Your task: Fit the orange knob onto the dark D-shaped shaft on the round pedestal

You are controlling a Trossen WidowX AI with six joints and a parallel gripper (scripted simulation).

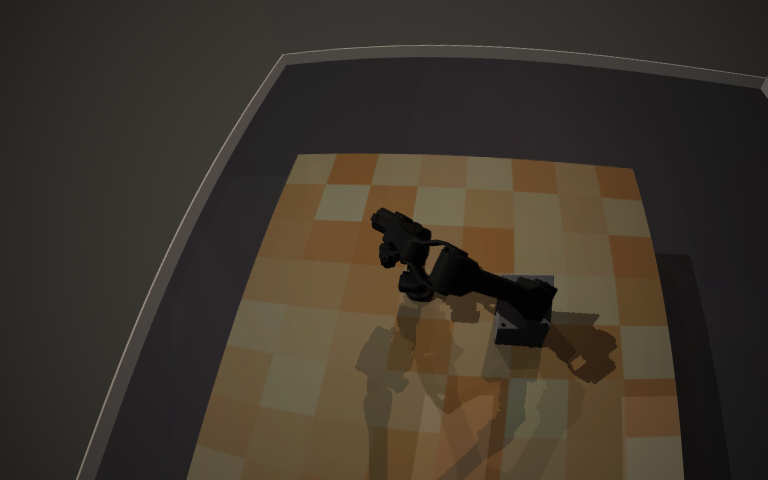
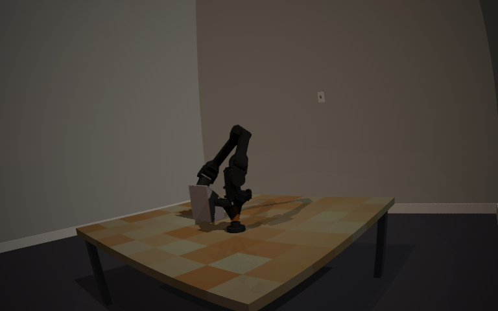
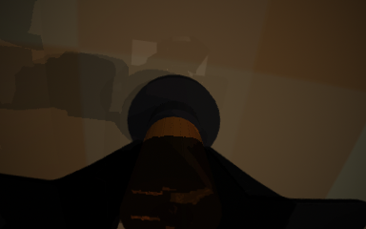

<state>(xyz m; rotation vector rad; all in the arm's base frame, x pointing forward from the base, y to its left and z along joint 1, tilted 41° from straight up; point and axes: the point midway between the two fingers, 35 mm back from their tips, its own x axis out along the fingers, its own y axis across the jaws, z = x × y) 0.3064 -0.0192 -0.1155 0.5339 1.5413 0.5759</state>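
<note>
My gripper tip is 30 mm above the shaft pedestal. From my gripper tip the other things lie so: orange knob (20 mm above).
</note>
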